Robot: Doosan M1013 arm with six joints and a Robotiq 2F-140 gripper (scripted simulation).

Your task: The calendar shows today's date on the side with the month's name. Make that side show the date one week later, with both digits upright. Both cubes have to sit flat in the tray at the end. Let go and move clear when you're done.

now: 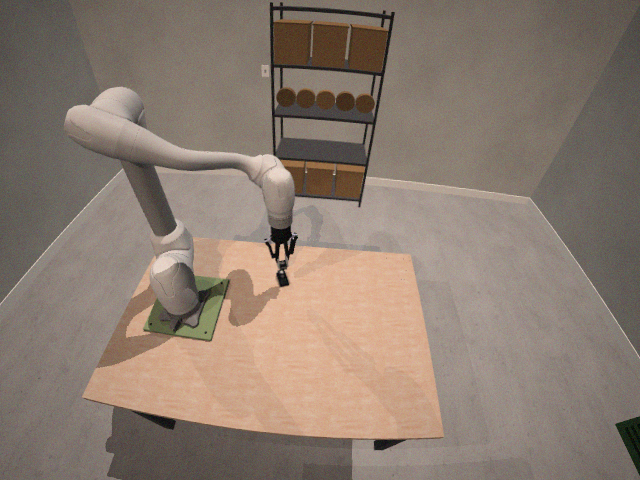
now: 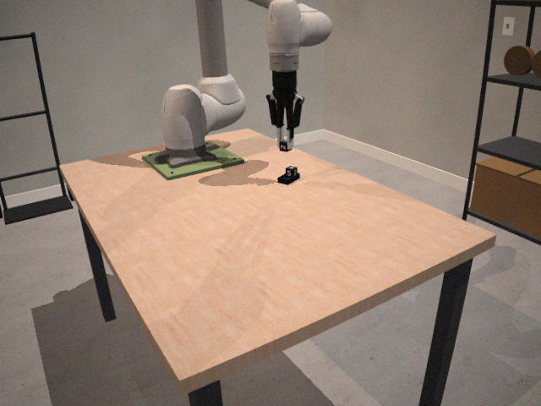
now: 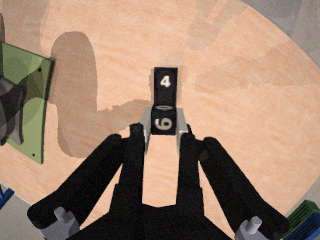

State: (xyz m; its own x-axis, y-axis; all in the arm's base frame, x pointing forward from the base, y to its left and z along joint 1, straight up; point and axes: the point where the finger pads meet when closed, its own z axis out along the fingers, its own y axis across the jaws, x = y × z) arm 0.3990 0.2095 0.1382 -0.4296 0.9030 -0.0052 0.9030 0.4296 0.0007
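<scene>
Now: hand 10 mm past the black tray, 10 mm to the right of it and 140 mm above it.
</scene>
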